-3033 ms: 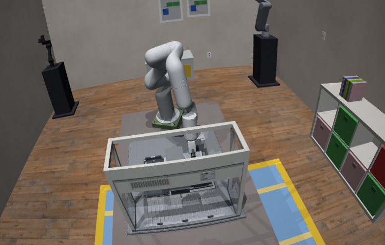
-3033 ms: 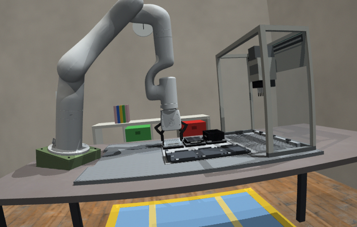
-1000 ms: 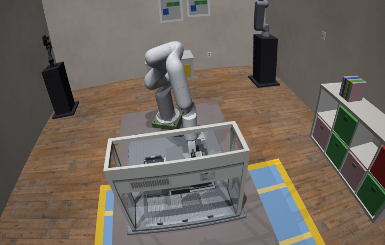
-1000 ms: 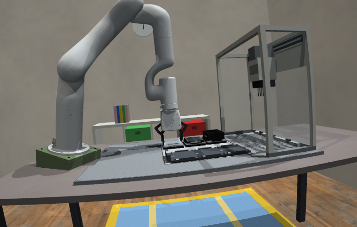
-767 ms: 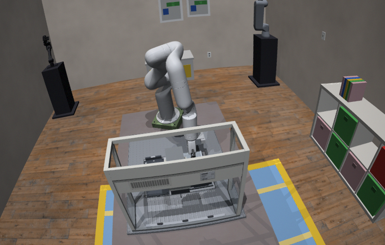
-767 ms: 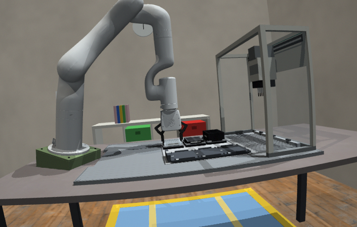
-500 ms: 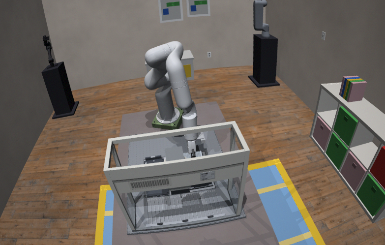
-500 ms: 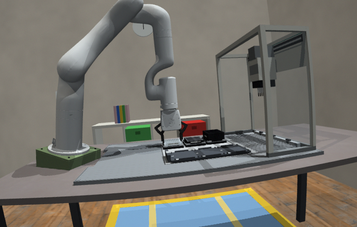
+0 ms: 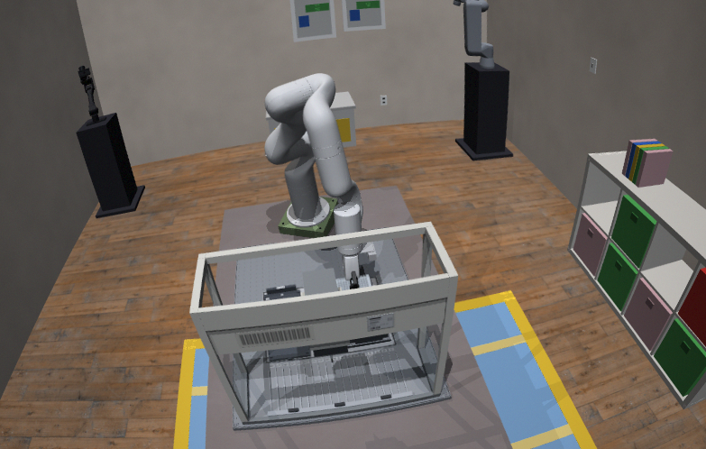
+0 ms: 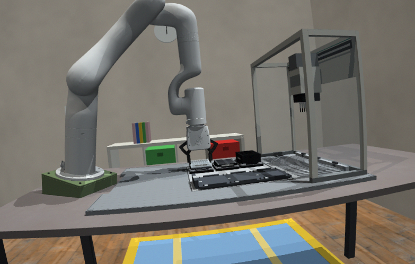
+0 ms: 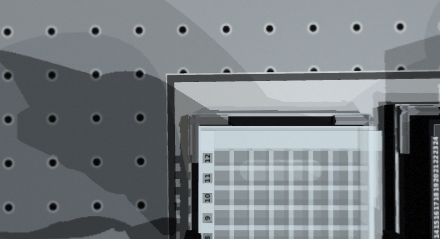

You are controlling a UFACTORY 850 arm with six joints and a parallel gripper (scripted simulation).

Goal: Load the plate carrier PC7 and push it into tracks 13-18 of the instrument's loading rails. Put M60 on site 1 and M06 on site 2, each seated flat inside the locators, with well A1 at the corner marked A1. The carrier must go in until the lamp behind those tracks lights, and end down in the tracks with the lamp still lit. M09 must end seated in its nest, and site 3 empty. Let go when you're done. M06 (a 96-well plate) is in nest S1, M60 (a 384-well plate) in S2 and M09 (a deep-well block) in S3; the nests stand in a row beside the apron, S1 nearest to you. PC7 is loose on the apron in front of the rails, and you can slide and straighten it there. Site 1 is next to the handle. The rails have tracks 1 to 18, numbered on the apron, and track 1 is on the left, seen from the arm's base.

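Now: the nest S1 30 mm below my hand. The rest, counted from my hand: 96-well plate M06: 10 mm below; nest S2: 110 mm ahead, 30 mm below; carrier PC7: 260 mm to the right, 110 mm ahead, 20 mm below.
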